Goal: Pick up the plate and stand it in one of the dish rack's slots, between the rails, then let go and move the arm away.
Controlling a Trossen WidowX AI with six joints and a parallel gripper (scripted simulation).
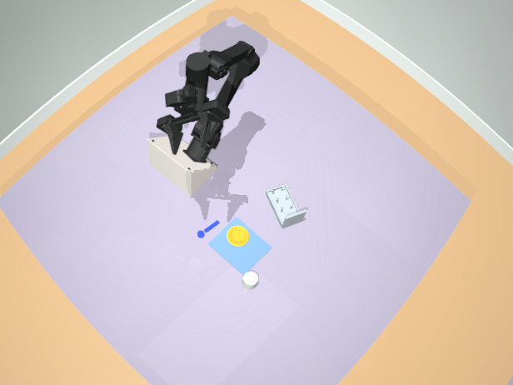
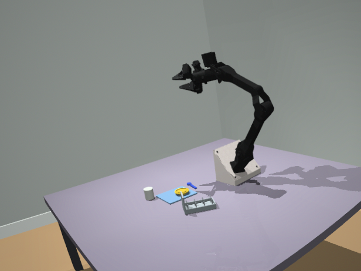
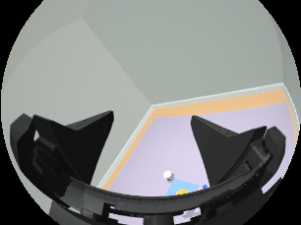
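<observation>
Now: the yellow plate 100 mm ahead of my gripper tip, 110 mm to the left of it and 480 mm below it. Also, from my gripper tip: blue spoon 20 mm ahead, 50 mm to the left, 500 mm below; grey dish rack 110 mm ahead, 300 mm to the left, 480 mm below; white cup 240 mm ahead, 40 mm to the left, 470 mm below.
</observation>
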